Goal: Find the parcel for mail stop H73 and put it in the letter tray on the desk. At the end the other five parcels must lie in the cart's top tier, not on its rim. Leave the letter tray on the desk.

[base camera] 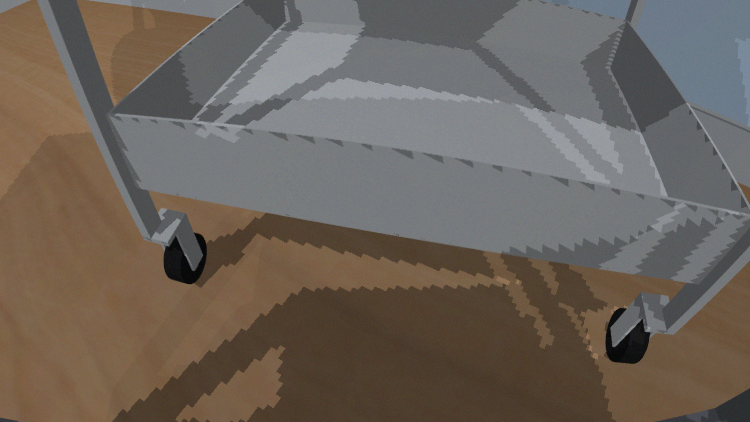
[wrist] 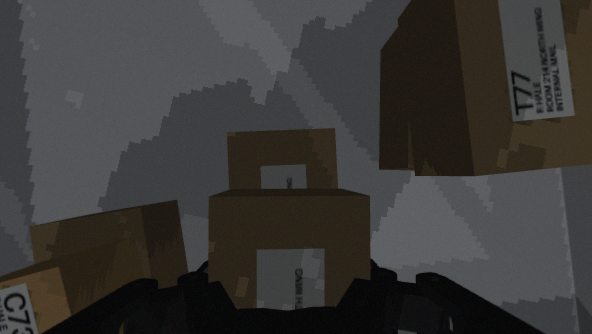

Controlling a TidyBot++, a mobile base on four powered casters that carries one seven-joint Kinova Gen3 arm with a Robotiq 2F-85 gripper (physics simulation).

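Places are measured from the arm's base along level axes (x ahead, y left, z up), in centimetres.
Pixels of known places: gripper, between the fingertips: (wrist: pixel 288 266).
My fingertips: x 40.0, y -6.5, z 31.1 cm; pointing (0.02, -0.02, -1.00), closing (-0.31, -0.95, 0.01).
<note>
Behind a point stands the place of what it marks.
The T37 parcel (wrist: pixel 285 220) {x 43.3, y -7.5, z 36.7 cm}, brown, stands at the lower middle of the wrist view; its label shows in part, with the code hidden. My gripper (wrist: pixel 288 266) {x 40.0, y -6.5, z 31.1 cm} is shut on it, a finger at each side. A lower parcel (wrist: pixel 282 147) {x 46.5, y -8.3, z 31.7 cm} lies behind it, its code hidden. The T77 parcel (wrist: pixel 487 100) {x 45.2, y -16.4, z 36.6 cm} is at the upper right, above another parcel (wrist: pixel 395 110) {x 46.6, y -15.9, z 29.7 cm}. The C73 parcel (wrist: pixel 52 295) {x 43.5, y 1.4, z 36.6 cm} is at the lower left, over a further parcel (wrist: pixel 162 240) {x 43.6, y 0.4, z 29.8 cm}. They are in the cart's grey top tier (wrist: pixel 125 65) {x 56.3, y 0.6, z 26.6 cm}. No H73 label is readable. The letter tray and desk do not show.
In the base camera view the cart's lower tier (base camera: pixel 367 183) {x 29.1, y -0.7, z -22.5 cm} crosses the view close ahead. A cart leg (base camera: pixel 94 99) {x 33.0, y 17.4, z -18.1 cm} rises at the left. Black casters (base camera: pixel 184 258) {x 33.4, y 15.9, z -35.6 cm} (base camera: pixel 627 335) {x 24.2, y -23.2, z -35.4 cm} stand on the wooden floor (base camera: pixel 52 314) {x 28.5, y 32.0, z -39.6 cm}.
</note>
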